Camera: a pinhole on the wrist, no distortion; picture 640 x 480 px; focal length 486.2 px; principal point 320.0 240.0 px. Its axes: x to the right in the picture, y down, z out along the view. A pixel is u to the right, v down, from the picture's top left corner.
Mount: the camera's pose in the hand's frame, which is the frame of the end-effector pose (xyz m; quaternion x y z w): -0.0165 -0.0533 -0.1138 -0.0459 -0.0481 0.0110 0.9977
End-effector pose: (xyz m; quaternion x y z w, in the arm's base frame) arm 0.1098 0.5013 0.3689 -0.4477 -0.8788 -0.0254 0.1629
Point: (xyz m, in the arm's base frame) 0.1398 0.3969 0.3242
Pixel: 31.9 271.6
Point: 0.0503 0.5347 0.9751
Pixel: behind the camera
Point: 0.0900 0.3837 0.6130
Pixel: behind the camera
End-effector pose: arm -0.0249 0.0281 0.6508 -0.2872 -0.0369 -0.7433 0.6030
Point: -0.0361 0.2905 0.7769
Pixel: 136.3 103.8
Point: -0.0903 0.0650 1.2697
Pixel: 607.0 18.7
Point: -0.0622 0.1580 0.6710
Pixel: 129.5 139.1
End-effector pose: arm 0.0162 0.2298 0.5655 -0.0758 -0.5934 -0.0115 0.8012
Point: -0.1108 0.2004 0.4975
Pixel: 171.6 239.4
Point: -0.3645 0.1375 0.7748
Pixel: 459.6 92.5
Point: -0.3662 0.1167 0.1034
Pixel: outside the picture
